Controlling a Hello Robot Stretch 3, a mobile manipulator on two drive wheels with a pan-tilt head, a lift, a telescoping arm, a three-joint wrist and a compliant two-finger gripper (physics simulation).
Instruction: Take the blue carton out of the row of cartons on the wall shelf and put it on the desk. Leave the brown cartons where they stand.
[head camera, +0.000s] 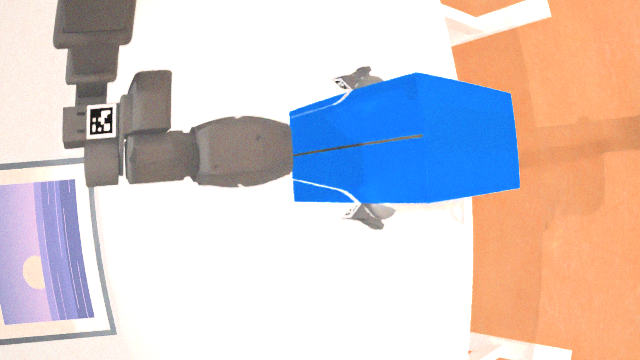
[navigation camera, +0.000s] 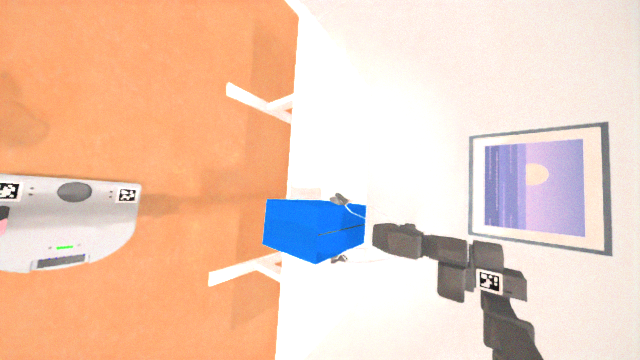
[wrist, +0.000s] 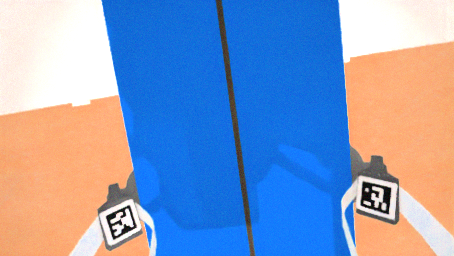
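The blue carton is between the two fingers of my gripper, which press on its opposite sides. A dark line runs along its face. In the head and navigation views the carton overlaps the front edge of the white desk, with its outer end over the orange floor. I cannot tell whether its underside touches the desk. The underside is hidden. The wall shelf and the brown cartons do not show in these views.
White desk legs stick out at floor level beyond the front edge. A framed picture hangs on the wall behind the desk. My grey base stands on the floor in front of the desk.
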